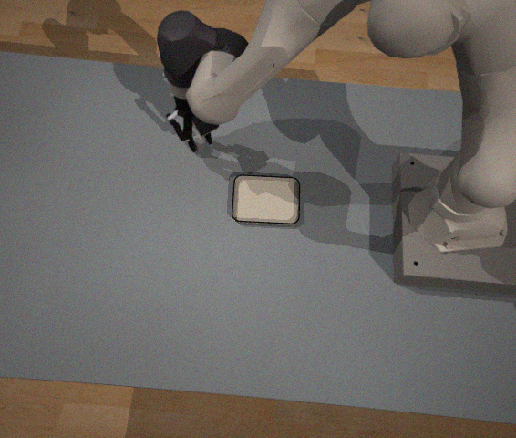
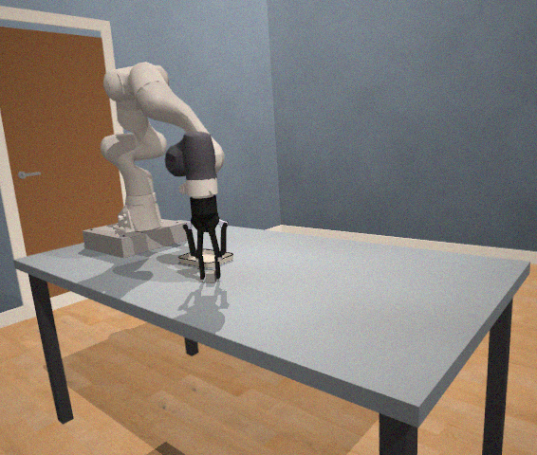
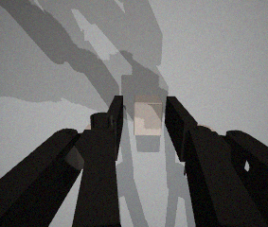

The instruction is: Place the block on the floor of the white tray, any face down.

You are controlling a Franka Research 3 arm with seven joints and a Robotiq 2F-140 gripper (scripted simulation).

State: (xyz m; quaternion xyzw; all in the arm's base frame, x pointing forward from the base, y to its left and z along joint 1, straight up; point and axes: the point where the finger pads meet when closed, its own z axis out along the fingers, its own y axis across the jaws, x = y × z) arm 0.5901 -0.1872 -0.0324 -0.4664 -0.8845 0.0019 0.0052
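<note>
Right now my hand is 30 mm above the block. Also, from my hand: white tray: 180 mm behind, 150 mm to the left, 30 mm below.
</note>
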